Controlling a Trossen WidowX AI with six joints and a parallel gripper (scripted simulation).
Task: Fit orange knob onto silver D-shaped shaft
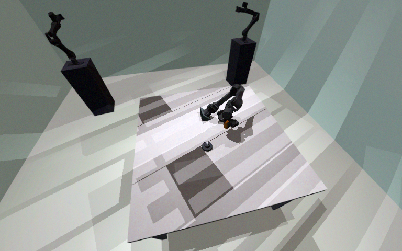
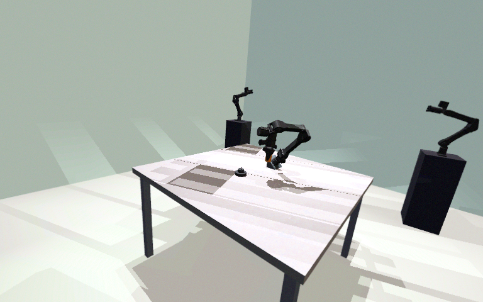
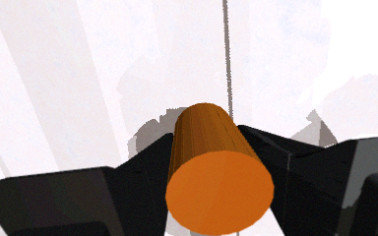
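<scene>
My gripper tip is 50 mm short of the dark round pedestal, 180 mm to the left of it and 110 mm above it. From my gripper tip the other things lie so: orange knob 30 mm above.
</scene>
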